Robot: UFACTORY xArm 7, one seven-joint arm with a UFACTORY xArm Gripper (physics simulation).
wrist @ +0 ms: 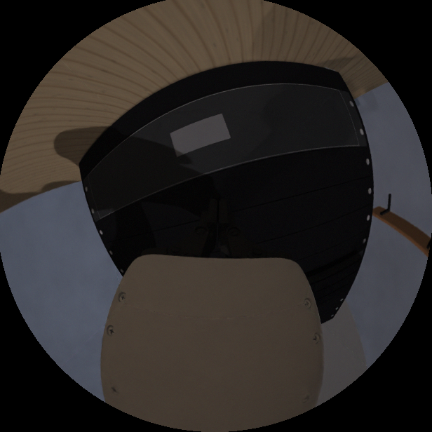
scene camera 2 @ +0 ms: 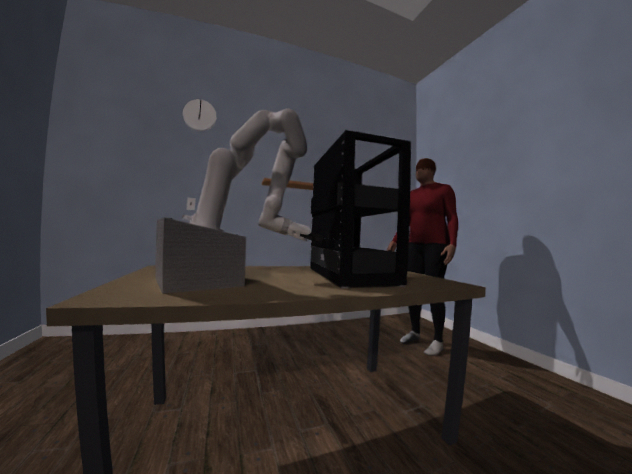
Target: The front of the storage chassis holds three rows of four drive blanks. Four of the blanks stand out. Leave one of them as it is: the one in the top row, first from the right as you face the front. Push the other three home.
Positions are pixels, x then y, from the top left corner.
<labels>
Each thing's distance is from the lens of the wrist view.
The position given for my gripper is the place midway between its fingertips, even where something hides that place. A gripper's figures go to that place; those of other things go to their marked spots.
my gripper [wrist: 217, 211]: 0.14 m
black rack [wrist: 284, 143]: 0.15 m
</labels>
